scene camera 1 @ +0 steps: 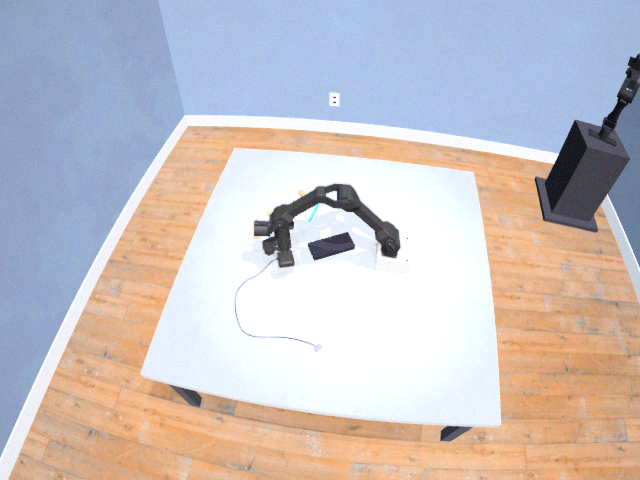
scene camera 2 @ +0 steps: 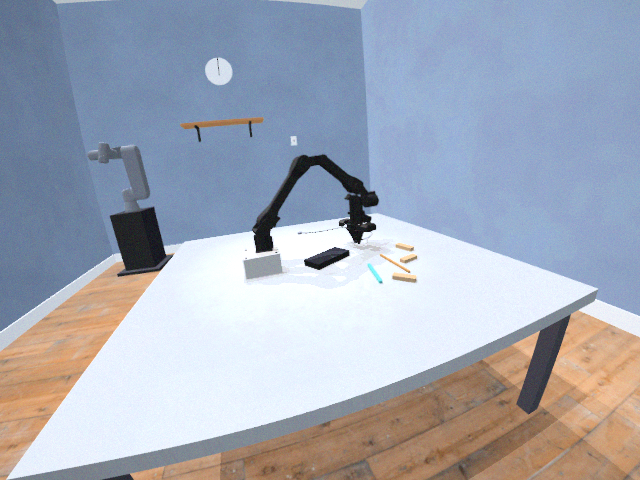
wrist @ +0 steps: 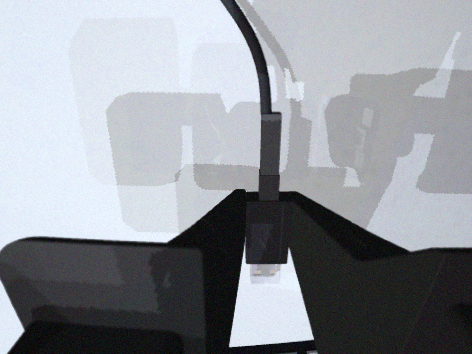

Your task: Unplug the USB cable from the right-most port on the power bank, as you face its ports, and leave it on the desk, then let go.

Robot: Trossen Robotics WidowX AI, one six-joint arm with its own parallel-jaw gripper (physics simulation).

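Pixels of known places: gripper, between the fingertips: (scene camera 2: 357,243) (wrist: 265,201); arm's base, origin of its link: (scene camera 1: 389,251) (scene camera 2: 264,249).
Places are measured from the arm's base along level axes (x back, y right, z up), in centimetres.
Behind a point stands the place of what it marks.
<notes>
My gripper (wrist: 265,201) @(x -40.4, y -9.1, z -5.9 cm) (scene camera 2: 357,241) @(x -40.4, y -9.1, z -5.9 cm) is shut on the dark plug of the USB cable. In the wrist view the plug (wrist: 266,240) @(x -39.7, y -8.8, z -4.4 cm) sits between the fingertips, with its pale metal end (wrist: 265,273) @(x -38.1, y -8.0, z -4.6 cm) free of any port. The cable (wrist: 259,55) @(x -45.1, y -11.8, z -5.0 cm) (scene camera 1: 236,304) @(x -53.1, y -34.6, z -7.0 cm) runs from the plug in a wide curve over the desk to a small pale connector (scene camera 1: 317,347) @(x -18.7, y -43.4, z -6.7 cm) at its other end. The black power bank (scene camera 1: 331,245) @(x -23.8, y 1.4, z -5.1 cm) (scene camera 2: 327,257) @(x -23.3, y 4.8, z -5.0 cm) lies flat on the desk, apart from the plug, between the gripper and the arm's base. In the wrist view, a dark edge shows at the bottom; its ports are hidden.
A cyan stick (scene camera 1: 313,212) @(x -35.8, y 18.7, z -6.3 cm) (scene camera 2: 374,273) @(x -35.2, y 21.8, z -6.6 cm) and an orange stick (scene camera 2: 394,262) @(x -45.6, y 16.0, z -6.5 cm) lie on the desk (scene camera 1: 392,351) @(x 7.7, y -39.1, z -7.2 cm) (scene camera 2: 248,351) @(x 4.4, y 47.5, z -7.2 cm). Several small wooden blocks (scene camera 2: 404,277) @(x -42.1, y 29.3, z -6.0 cm) (scene camera 2: 408,257) @(x -51.7, y 15.5, z -5.8 cm) (scene camera 2: 404,246) @(x -56.7, y 3.9, z -5.8 cm) lie near them. The arm's pale base block (scene camera 1: 391,264) @(x 1.6, y -4.6, z -2.4 cm) (scene camera 2: 262,265) @(x 1.0, y 8.6, z -3.0 cm) stands beyond the power bank.
</notes>
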